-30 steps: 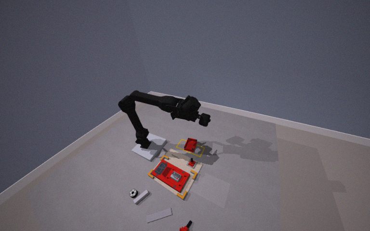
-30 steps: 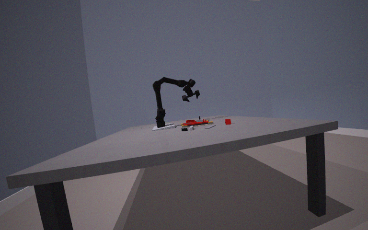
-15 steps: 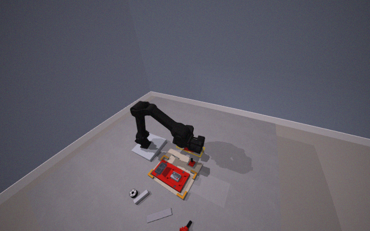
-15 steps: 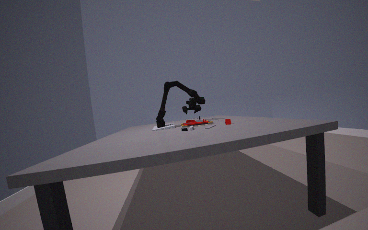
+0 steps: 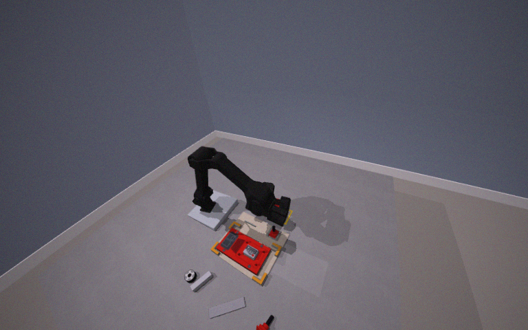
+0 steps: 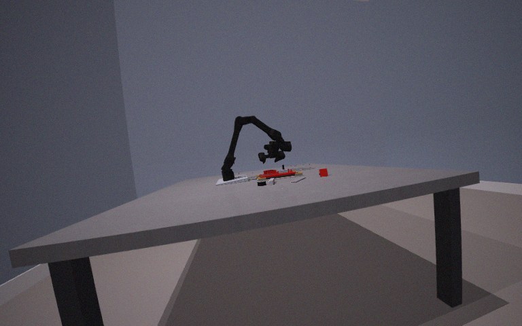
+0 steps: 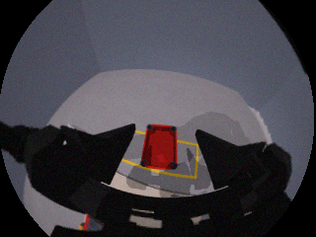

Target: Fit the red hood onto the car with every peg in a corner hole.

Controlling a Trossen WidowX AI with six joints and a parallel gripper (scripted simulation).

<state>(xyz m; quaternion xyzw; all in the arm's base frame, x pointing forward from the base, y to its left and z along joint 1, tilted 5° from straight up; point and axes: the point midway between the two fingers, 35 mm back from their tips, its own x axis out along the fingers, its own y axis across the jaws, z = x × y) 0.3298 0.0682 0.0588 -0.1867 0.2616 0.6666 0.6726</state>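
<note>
My gripper tip is 10 mm past the red hood, 10 mm to the left of it and 70 mm above it. Round my gripper tip: wheel: 220 mm behind, 400 mm to the right, 80 mm below; then grey engine block: 20 mm behind, 250 mm to the right, 60 mm below.
</note>
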